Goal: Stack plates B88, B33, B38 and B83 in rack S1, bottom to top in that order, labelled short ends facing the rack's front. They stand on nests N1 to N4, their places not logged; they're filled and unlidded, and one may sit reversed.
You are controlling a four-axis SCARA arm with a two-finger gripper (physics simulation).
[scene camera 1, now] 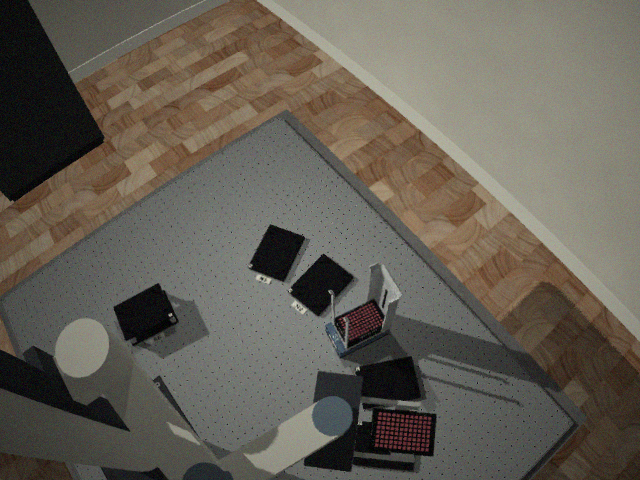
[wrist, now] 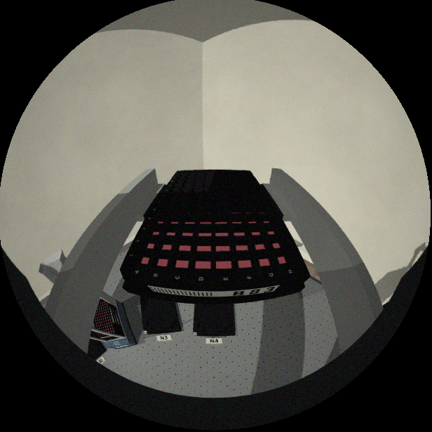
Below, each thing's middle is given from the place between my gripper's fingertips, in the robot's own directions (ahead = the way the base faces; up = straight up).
Now: hand 20 mm past the nest N4 [wrist: 213, 319], 20 mm to the right of it and 400 mm above it. Also, from my hand: nest N1 [scene camera 1: 277, 250] (100 mm ahead, 680 mm to the left, 400 mm below); nest N3 [scene camera 1: 392, 380] (100 mm ahead, 150 mm to the left, 400 mm below); nest N2 [scene camera 1: 314, 284] (140 mm ahead, 510 mm to the left, 400 mm below).
